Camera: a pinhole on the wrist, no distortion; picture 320 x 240 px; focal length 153.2 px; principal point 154.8 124.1 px. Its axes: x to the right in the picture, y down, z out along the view. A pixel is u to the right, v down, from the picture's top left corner.
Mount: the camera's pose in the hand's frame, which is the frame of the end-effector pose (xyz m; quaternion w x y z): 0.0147 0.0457 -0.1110 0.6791 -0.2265 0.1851 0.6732
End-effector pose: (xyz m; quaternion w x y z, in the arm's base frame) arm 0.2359 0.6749 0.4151 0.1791 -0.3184 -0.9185 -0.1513
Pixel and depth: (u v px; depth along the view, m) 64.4 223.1 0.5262
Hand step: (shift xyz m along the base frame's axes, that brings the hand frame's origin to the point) 0.2029 0.0544 -0.5662
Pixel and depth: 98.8 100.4 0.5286
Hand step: -0.0333 0.3413 -0.3347
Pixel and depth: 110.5 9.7 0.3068
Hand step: -0.1201 0.3090 -0.0640
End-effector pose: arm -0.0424 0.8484 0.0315 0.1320 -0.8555 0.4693 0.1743
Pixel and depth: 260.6 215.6 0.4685
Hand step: -0.6409 -0.0558 0.0100
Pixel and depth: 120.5 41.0 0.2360
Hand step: -0.0712 -0.1205 -0.1725
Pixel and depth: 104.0 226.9 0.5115
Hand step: -0.4052 0.3252 -0.2101
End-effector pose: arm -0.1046 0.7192 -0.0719 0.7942 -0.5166 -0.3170 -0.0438
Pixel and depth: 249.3 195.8 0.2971
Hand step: 0.0246 0.1539 -0.3547
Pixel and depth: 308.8 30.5 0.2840
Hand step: 0.3299 0.2304 -0.2586
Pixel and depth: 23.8 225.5 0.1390
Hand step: -0.0900 0.0434 -0.0495
